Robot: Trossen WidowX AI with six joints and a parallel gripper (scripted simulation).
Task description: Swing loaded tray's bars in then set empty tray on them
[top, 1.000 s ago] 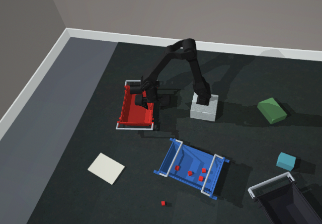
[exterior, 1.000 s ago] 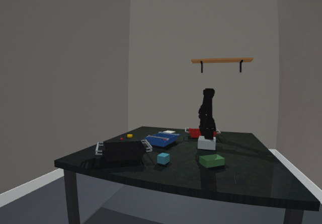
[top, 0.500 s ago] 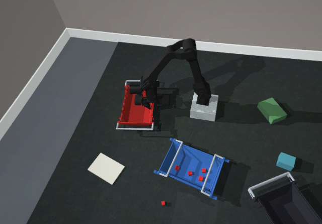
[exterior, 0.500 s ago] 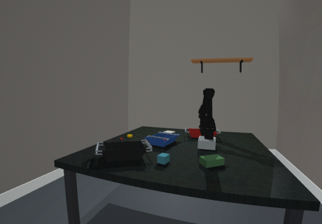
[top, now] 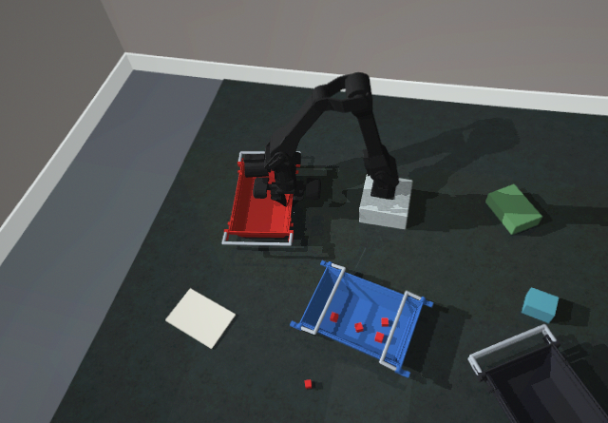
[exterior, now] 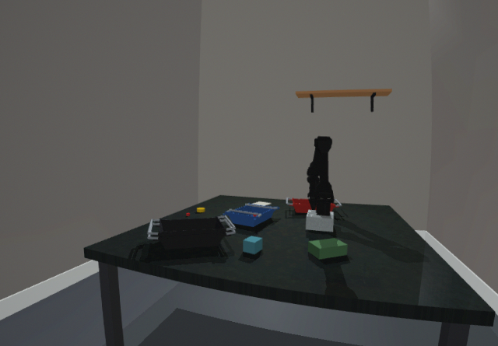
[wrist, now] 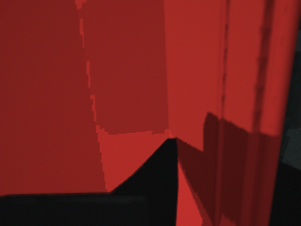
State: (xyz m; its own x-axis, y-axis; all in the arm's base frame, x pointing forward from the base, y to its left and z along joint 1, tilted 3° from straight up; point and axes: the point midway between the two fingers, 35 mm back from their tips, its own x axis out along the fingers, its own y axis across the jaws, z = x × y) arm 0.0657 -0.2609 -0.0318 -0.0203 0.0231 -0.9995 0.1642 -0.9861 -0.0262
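Right now my gripper tip is 1 cm short of the red tray, 7 cm to the left of it and 3 cm below it. From my gripper tip the other things lie so: small red cube: 48 cm ahead, 17 cm to the left, 1 cm below; then white flat plate: 37 cm ahead, 14 cm to the right, 1 cm below; then green block: 10 cm behind, 61 cm to the left, 1 cm above.
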